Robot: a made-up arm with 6 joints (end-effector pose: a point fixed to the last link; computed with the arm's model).
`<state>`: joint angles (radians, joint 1 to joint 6).
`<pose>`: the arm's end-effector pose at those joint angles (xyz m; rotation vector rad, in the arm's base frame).
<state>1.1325 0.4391 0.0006 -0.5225 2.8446 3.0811</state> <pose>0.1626 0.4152 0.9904 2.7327 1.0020 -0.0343</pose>
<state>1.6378 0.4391 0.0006 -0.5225 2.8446 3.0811</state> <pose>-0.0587 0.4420 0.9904 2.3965 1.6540 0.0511</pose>
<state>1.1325 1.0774 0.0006 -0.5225 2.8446 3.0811</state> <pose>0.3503 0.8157 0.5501 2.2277 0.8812 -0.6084</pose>
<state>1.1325 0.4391 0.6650 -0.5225 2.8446 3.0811</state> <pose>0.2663 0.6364 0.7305 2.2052 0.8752 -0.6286</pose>
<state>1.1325 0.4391 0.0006 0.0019 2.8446 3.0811</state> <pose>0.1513 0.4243 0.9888 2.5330 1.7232 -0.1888</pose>
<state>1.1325 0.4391 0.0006 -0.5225 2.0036 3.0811</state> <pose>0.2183 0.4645 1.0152 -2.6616 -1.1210 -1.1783</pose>
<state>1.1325 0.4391 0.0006 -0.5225 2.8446 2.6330</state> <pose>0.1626 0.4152 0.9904 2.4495 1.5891 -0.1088</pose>
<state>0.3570 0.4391 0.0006 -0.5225 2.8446 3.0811</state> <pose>0.4068 0.1827 0.9904 2.9306 -0.1064 -0.1606</pose>
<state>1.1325 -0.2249 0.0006 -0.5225 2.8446 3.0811</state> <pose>-0.1101 -0.1667 1.0757 -2.6817 -0.9087 -0.6398</pose>
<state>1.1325 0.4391 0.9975 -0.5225 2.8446 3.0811</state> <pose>0.2857 0.6778 0.5555 1.9087 0.7930 -0.8649</pose>
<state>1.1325 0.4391 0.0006 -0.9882 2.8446 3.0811</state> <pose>0.1677 0.4039 0.9942 2.7569 0.3599 0.0940</pose>
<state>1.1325 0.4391 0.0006 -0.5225 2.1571 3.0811</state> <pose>0.2103 0.4560 1.0063 2.7418 1.1250 0.9652</pose>
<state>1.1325 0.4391 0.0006 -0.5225 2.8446 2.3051</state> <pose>0.1626 0.4152 0.9904 2.1667 1.9762 -0.1606</pose>
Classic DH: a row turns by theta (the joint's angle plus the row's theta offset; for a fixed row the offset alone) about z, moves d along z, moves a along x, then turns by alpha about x. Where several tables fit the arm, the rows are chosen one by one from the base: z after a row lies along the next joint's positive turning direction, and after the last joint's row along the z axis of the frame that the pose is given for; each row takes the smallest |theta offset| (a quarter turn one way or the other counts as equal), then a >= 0, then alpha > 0; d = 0 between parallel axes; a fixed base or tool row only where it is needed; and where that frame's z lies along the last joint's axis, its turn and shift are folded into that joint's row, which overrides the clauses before.
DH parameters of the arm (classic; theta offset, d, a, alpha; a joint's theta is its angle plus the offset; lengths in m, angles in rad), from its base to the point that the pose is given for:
joint 1: 0 0.101 0 -1.5708
joint 2: -1.5708 0 0.448 0
joint 3: 1.5708 0.043 0 1.5708
joint 4: 0 0.638 0 -1.5708
joint 5: 0 0 0 1.5708
joint 6: 0 0.096 0 0

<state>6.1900 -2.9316 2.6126 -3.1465 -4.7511 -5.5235</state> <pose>-0.3800 0.0792 0.2421 2.0374 -0.9299 -1.5949</pose>
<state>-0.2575 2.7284 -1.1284 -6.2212 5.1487 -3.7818</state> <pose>0.8419 -0.1828 -0.2423 0.5828 0.0353 2.2067</pose>
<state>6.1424 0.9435 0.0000 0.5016 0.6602 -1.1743</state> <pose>0.9713 -0.0656 0.7412 -0.7029 1.3959 -0.4871</pose>
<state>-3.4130 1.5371 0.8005 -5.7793 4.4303 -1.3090</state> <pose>-0.9090 0.2545 -0.2499 -0.6734 0.1573 1.2492</pose>
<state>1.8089 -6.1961 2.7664 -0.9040 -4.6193 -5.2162</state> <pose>-0.0068 0.1641 -0.0726 -1.2852 1.4966 -1.6440</pose>
